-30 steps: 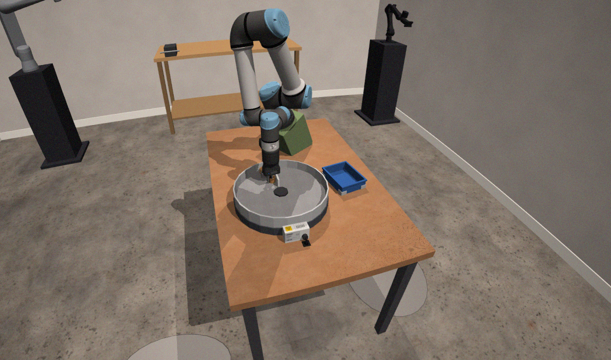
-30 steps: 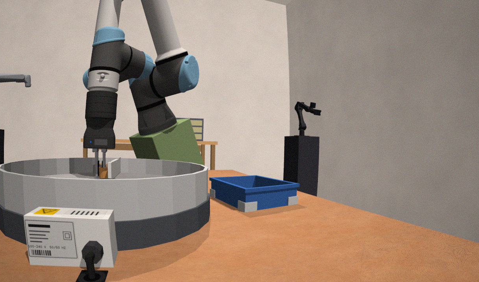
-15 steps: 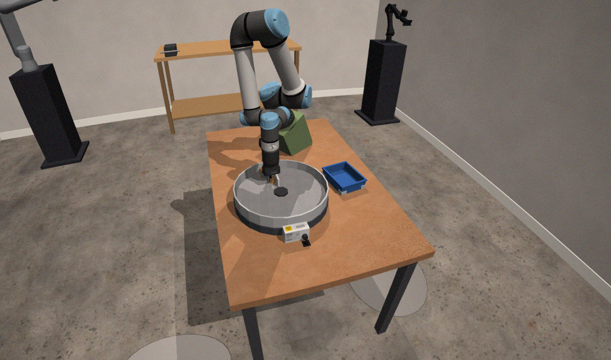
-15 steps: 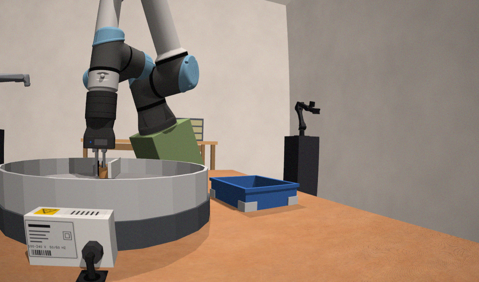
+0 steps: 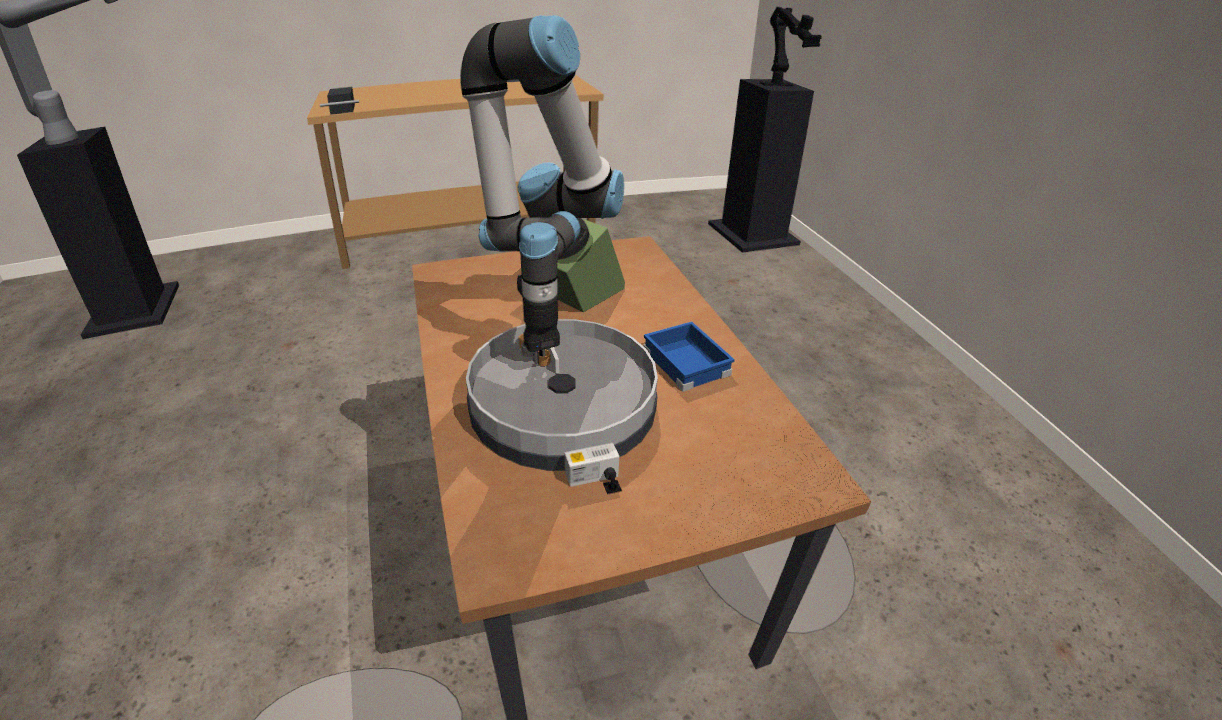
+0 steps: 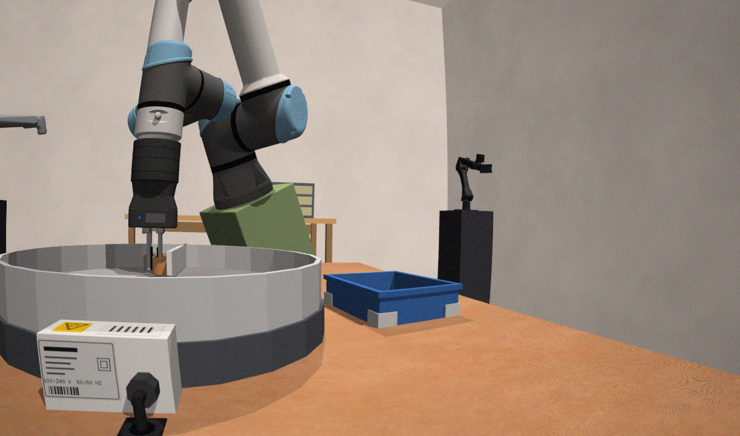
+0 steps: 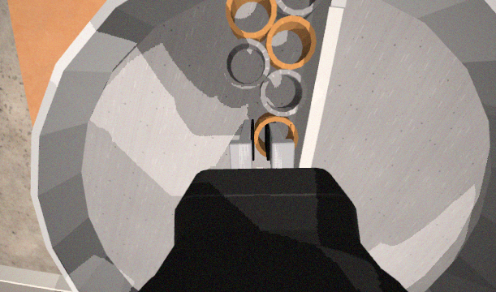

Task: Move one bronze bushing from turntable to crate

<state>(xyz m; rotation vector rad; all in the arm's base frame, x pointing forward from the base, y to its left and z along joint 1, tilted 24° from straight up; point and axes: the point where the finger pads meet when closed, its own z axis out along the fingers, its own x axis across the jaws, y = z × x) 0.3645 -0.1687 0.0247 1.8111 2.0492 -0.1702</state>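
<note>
Now: hand 9 cm short of the grey turntable, 3 cm to the right of it and 3 cm above it. Also, from my hand: blue crate 37 cm to the left, 5 cm below, 4 cm ahead.
</note>
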